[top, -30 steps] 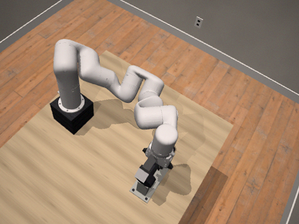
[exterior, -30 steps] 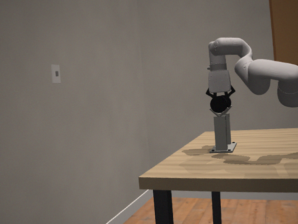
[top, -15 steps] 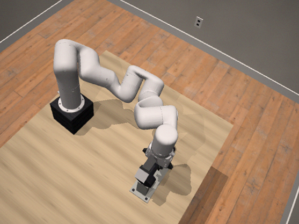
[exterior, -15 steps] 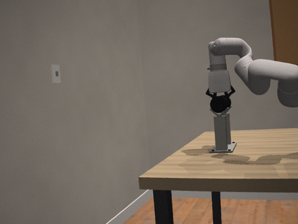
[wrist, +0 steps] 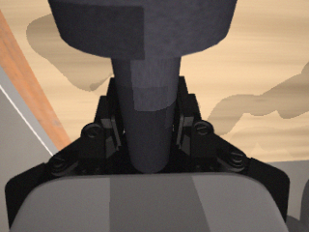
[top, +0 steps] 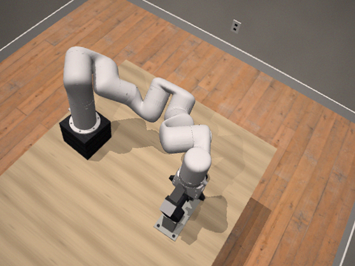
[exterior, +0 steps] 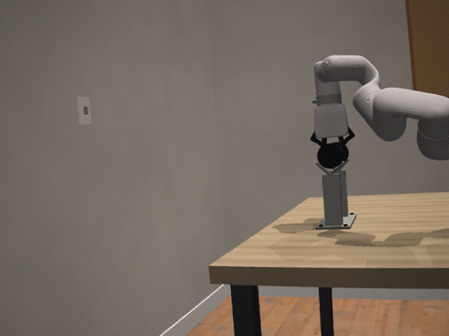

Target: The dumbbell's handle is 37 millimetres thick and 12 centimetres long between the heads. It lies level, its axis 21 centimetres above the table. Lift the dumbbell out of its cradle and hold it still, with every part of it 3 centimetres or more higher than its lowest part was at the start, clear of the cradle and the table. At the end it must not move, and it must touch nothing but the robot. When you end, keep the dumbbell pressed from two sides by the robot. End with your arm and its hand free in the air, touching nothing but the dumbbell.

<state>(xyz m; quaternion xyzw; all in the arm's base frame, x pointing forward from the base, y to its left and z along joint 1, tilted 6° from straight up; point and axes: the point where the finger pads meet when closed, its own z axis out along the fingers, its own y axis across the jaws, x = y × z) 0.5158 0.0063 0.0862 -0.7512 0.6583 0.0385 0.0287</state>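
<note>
Right now my hand is 120 mm above the cradle. From my hand the other things lie so: dumbbell: right at my hand.
</note>
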